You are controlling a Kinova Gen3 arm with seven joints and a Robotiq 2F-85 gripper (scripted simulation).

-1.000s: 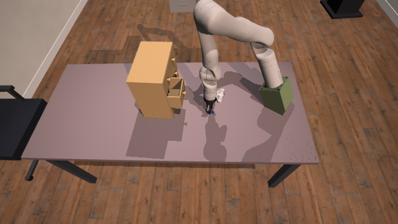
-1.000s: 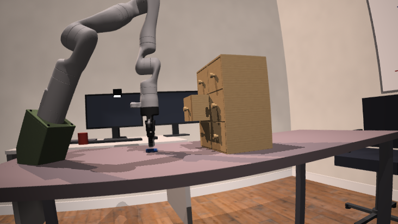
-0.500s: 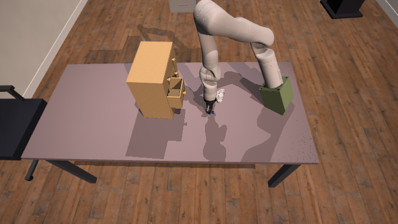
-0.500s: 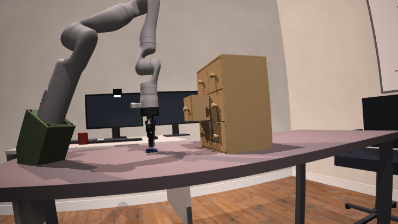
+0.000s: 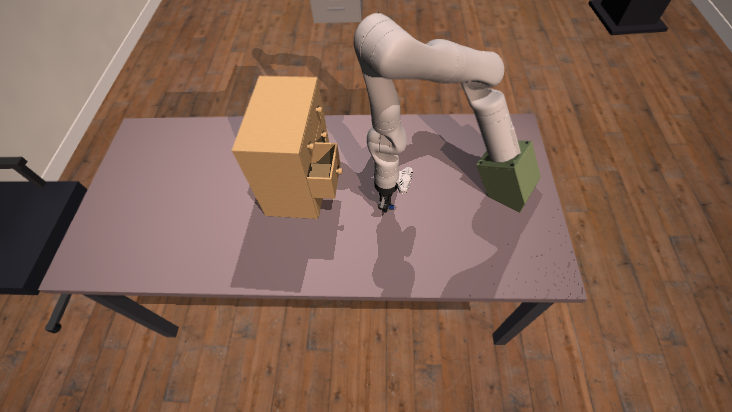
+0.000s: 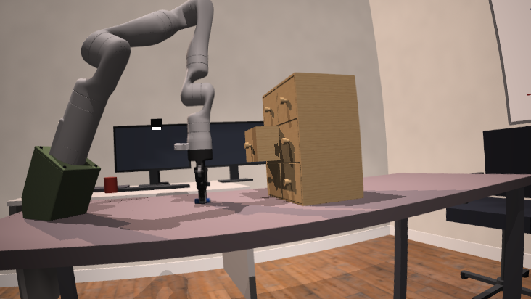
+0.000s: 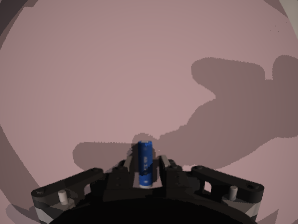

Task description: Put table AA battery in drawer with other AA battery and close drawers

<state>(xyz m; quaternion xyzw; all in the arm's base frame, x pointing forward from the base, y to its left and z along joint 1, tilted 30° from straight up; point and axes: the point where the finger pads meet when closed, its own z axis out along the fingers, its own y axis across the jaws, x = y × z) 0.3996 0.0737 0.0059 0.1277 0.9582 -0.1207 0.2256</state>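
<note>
Right now my hand is 1 cm above the blue AA battery. Round my hand: small orange thing: 19 cm ahead, 4 cm to the right, 11 cm above; then small dark object: 25 cm ahead, 9 cm to the right.
</note>
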